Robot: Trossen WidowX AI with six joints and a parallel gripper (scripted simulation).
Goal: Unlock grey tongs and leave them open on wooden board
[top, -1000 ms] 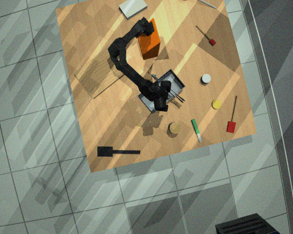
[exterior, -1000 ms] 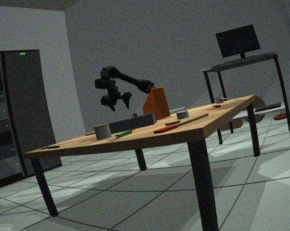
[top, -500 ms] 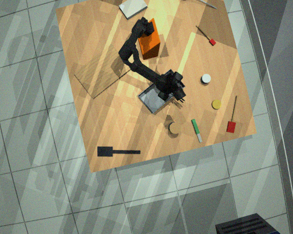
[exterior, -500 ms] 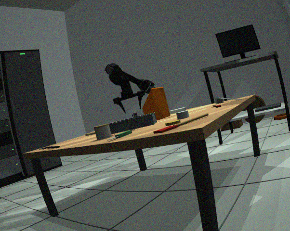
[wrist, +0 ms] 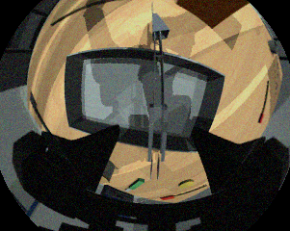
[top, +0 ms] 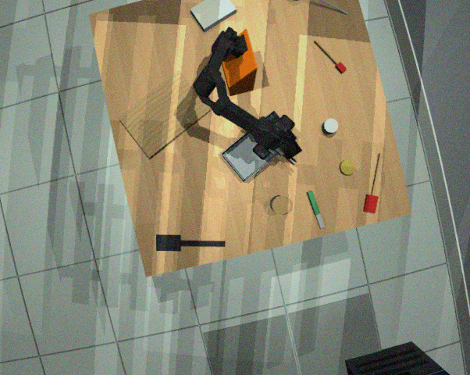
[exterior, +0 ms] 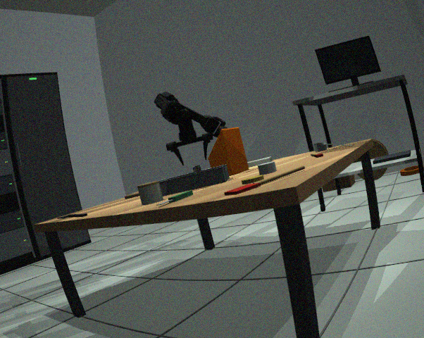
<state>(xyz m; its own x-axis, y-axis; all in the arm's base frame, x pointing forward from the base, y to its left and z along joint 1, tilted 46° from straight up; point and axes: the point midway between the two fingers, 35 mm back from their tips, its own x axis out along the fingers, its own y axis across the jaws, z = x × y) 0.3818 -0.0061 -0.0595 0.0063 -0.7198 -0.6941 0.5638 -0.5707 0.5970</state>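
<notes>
The grey roasting tin lies 5 cm to the right of my gripper tip and 7 cm below it. Also, from my gripper tip: wooden board 26 cm behind, 43 cm to the right, 9 cm below; then green-handled tool 35 cm ahead, 15 cm to the left, 9 cm below; then white cylinder 1 cm behind, 30 cm to the left, 8 cm below.
</notes>
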